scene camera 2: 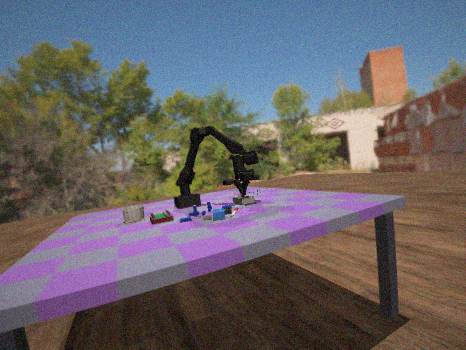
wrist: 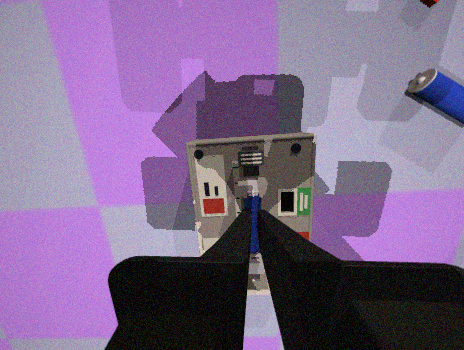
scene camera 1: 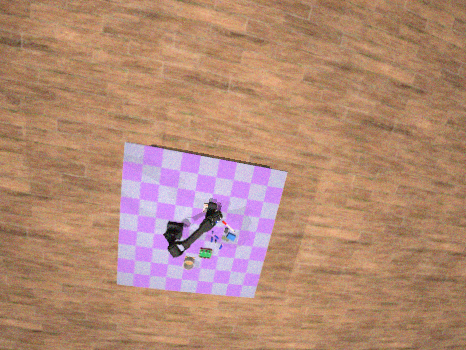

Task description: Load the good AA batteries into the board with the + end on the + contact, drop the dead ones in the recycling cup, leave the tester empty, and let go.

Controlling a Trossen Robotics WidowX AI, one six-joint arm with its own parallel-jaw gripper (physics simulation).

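Where they show: gripper, fingertip midpoint: (scene camera 2: 243, 196) (wrist: 253, 216) (scene camera 1: 210, 209); arm's base, link origin: (scene camera 2: 185, 195) (scene camera 1: 172, 232).
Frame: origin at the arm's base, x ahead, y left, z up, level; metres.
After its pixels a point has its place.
Note:
The grey battery tester (scene camera 2: 244, 200) {z -0.039, x 0.337, y 0.191 m} (wrist: 280, 167) {z -0.029, x 0.321, y 0.198 m} lies flat under my gripper (scene camera 2: 243, 194) {z -0.026, x 0.293, y 0.217 m} (wrist: 253, 216) {z -0.026, x 0.293, y 0.217 m}. In the wrist view my gripper is shut on a blue battery (wrist: 255, 230) {z -0.025, x 0.284, y 0.216 m}, a narrow strip of which shows between the fingers; it is at the tester's middle channel. The fingers hide how deep it sits. Another blue battery (wrist: 445, 95) {z -0.045, x 0.348, y 0.096 m} lies at the upper right of the wrist view. More blue batteries (scene camera 1: 220, 246) {z -0.049, x 0.412, y -0.135 m} (scene camera 2: 185, 220) {z -0.054, x 0.423, y -0.144 m} are on the table, some upright. The green and dark red board (scene camera 1: 205, 253) {z -0.039, x 0.287, y -0.209 m} (scene camera 2: 161, 218) {z -0.041, x 0.342, y -0.221 m} stands beside the grey recycling cup (scene camera 2: 133, 214) {z -0.024, x 0.196, y -0.316 m}.
A blue block-like object (scene camera 1: 230, 237) {z -0.029, x 0.486, y -0.027 m} (scene camera 2: 219, 214) {z -0.038, x 0.524, y -0.038 m} stands near the loose batteries. A red and white item (scene camera 1: 224, 223) {z -0.054, x 0.421, y 0.087 m} lies between it and the arm. The arm's black base (scene camera 1: 173, 231) {z 0.029, x 0.015, y 0.023 m} (scene camera 2: 187, 201) {z -0.027, x 0.074, y -0.018 m} stands on the checkered table (scene camera 1: 135, 192) {z -0.058, x -0.322, y 0.286 m} (scene camera 2: 150, 260) {z -0.058, x 0.759, y -0.340 m}.

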